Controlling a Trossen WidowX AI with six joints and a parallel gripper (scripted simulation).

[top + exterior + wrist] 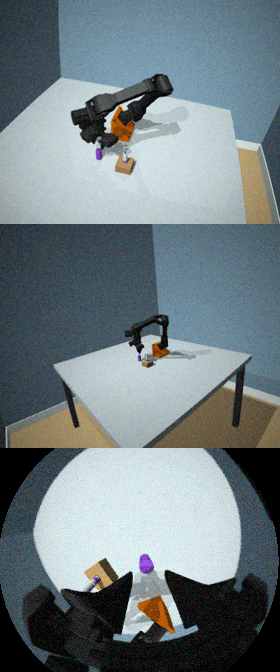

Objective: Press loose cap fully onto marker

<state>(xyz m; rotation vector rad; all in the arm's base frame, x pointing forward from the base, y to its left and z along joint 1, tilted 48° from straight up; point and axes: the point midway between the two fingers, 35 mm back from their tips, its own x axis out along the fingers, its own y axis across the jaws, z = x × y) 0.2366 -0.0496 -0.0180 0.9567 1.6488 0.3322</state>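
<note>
Now: gripper tip 50 mm above the purple cap. From my gripper tip the other things lie so: holder block: 130 mm to the left, 60 mm below, 20 mm ahead.
</note>
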